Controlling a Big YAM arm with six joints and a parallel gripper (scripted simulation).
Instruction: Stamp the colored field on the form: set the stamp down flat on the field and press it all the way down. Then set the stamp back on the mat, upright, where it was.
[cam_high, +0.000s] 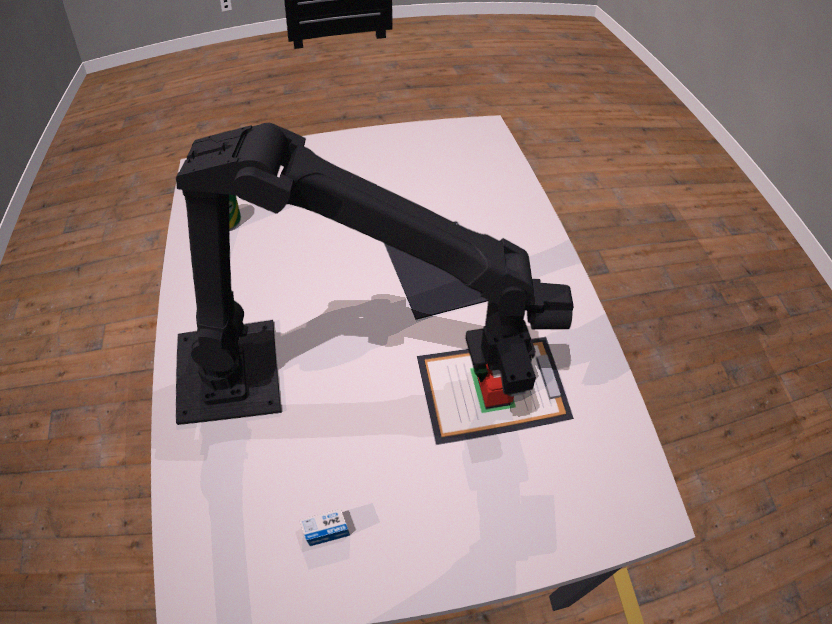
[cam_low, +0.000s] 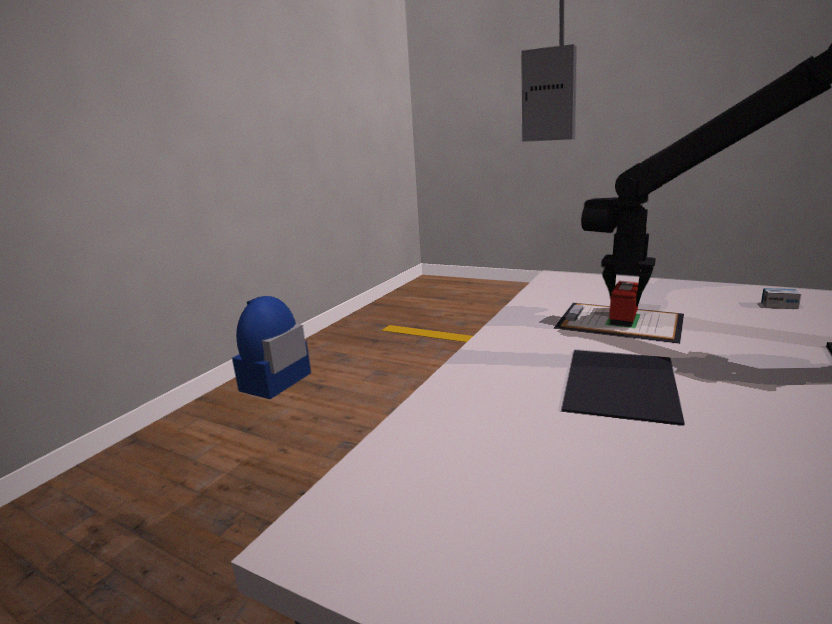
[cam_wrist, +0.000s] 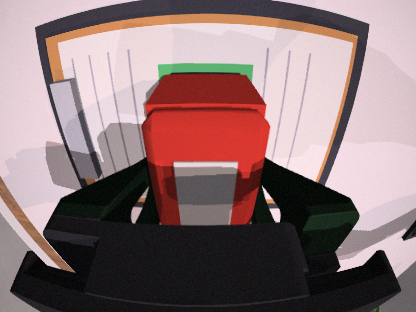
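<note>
The stamp is 10 mm below my hand. The rest, counted from my hand: dark mat 30 mm behind, 300 mm to the left, 50 mm below; then clipboard 20 mm ahead, 40 mm below; then white box 330 mm behind, 210 mm to the right, 30 mm below.
</note>
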